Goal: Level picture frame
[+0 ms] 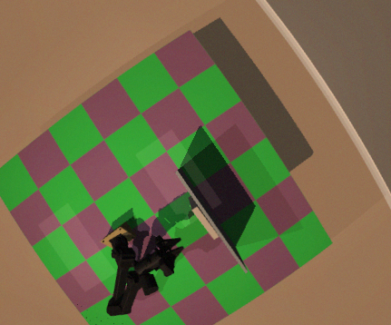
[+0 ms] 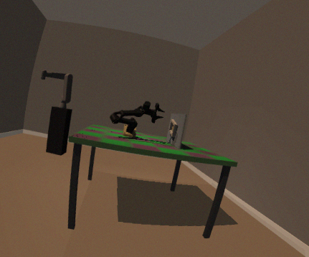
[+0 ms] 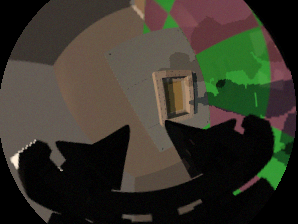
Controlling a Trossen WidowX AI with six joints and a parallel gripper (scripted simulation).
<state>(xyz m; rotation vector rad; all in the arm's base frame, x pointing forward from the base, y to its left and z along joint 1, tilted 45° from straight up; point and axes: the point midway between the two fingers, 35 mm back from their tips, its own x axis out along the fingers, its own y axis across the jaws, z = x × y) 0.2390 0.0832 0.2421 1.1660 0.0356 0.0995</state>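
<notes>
My gripper tip is now 12 cm short of the picture frame, 11 cm above it and 2 cm to the right of it. Round my gripper tip: grey wall panel: 13 cm ahead, 12 cm below, 1 cm to the left.
</notes>
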